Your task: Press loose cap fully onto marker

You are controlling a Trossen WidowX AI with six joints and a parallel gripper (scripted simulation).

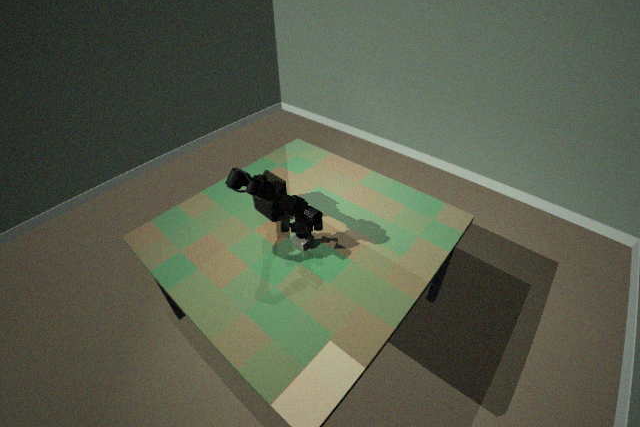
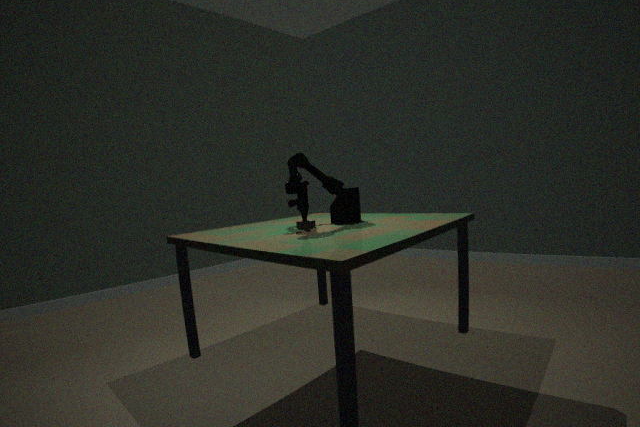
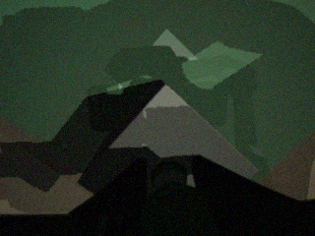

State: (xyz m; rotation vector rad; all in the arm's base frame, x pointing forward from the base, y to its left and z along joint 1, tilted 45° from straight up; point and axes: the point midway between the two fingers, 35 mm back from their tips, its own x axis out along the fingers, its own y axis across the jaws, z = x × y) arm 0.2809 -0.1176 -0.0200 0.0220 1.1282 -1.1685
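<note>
My gripper tip is now 1 cm past the green marker cap, 1 cm to the right of it and 5 cm below it. Round my gripper tip: holder block 1 cm behind, 1 cm to the left, 2 cm below.
</note>
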